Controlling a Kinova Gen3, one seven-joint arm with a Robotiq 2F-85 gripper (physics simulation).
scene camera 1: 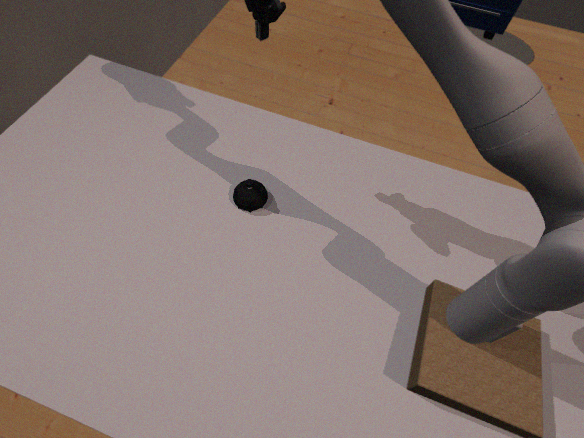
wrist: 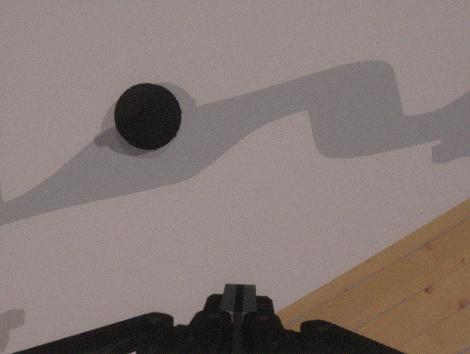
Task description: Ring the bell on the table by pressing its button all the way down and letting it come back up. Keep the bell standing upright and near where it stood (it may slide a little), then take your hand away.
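Seen in the pictures: gripper, fingertip midpoint: point(scene camera 1: 262, 38) point(wrist: 240, 305); arm's base, link origin: point(scene camera 1: 468, 320).
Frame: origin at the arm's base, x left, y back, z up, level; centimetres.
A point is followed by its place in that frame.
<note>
The bell point(scene camera 1: 250, 195) @(x -13.8, y -51.3, z -0.8 cm) point(wrist: 148, 116) @(x -16.7, y -52.7, z -0.4 cm) is a black, rounded dome standing upright near the middle of the white table top point(scene camera 1: 125, 280) @(x 13.1, y -69.3, z -4.9 cm) point(wrist: 240, 45) @(x -14.7, y -67.0, z -4.9 cm). From above it looks like a dark disc; its button cannot be clearly told apart from the dome. My gripper point(scene camera 1: 262, 36) @(x -33.8, y -55.3, z 25.7 cm) point(wrist: 240, 305) @(x -33.8, y -55.3, z 25.7 cm) is shut with nothing between its fingertips. It hangs high above the table, at the top of the scene view, apart from the bell. In the wrist view the fingertips are at the bottom centre, and the bell is up and to the left of them.
The arm point(scene camera 1: 505, 95) @(x -7.4, y -16.5, z 44.3 cm) rises at the right of the scene view, its base over a brown wooden block point(scene camera 1: 475, 385) @(x 12.0, y 1.7, z 0.6 cm). A dark blue object point(scene camera 1: 485, 15) stands at the top right. Shadows of the arm cross the table around the bell. A wooden floor point(scene camera 1: 320, 75) point(wrist: 425, 280) lies beyond the table edge.
</note>
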